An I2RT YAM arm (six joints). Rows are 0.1 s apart.
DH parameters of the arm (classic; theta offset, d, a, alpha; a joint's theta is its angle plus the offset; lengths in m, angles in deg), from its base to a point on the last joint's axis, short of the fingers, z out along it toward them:
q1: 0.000 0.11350 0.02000 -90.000
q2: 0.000 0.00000 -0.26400 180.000
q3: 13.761 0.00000 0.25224 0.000
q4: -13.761 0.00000 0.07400 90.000
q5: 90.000 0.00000 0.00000 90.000
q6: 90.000 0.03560 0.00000 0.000
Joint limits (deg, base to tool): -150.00..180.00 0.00..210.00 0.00..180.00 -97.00..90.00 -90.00..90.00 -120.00..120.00
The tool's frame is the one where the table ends.
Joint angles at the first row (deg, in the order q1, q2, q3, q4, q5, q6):
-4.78, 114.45, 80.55, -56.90, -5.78, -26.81
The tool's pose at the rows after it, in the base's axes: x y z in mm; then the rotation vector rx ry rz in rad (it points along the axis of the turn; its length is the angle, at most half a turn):
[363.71 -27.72 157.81 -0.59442 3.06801 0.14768]
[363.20 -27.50 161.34 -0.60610 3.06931 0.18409]
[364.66 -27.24 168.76 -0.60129 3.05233 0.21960]
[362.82 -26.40 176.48 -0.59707 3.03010 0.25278]
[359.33 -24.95 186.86 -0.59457 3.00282 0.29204]
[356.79 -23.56 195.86 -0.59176 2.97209 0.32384]
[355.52 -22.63 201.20 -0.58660 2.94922 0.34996]
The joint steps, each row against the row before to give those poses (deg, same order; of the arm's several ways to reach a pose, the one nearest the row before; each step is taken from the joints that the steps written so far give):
-0.11, 0.00, 0.07, -0.03, 0.37, -0.04
-0.08, -0.08, 0.70, -1.48, -1.18, -0.55
-0.09, -0.40, 1.18, -1.12, -1.53, -0.02
-0.04, -1.18, 0.11, -0.55, -1.55, 0.00
0.00, -1.70, 0.00, -0.82, -1.86, -0.02
0.02, -1.49, 0.00, -0.33, -1.68, 0.04
0.00, -0.87, 0.00, -0.03, -1.36, 0.15

